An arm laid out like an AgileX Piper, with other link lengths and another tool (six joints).
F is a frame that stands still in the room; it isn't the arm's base.
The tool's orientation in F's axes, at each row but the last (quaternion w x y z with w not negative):
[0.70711, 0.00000, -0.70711, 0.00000]
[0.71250, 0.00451, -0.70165, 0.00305]
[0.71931, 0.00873, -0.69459, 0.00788]
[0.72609, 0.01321, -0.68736, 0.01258]
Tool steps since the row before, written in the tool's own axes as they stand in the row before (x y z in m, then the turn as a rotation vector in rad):
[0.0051, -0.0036, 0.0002, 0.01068, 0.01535, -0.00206]
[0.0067, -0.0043, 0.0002, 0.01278, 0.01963, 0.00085]
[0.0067, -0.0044, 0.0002, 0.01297, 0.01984, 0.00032]
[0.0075, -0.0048, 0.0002, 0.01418, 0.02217, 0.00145]
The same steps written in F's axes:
[-0.0002, -0.0036, 0.0051, 0.00206, 0.01535, 0.01068]
[-0.0001, -0.0043, 0.0067, -0.00086, 0.01959, 0.01283]
[0.0001, -0.0044, 0.0067, -0.00033, 0.01982, 0.01301]
[0.0004, -0.0048, 0.0075, -0.00148, 0.02210, 0.01428]

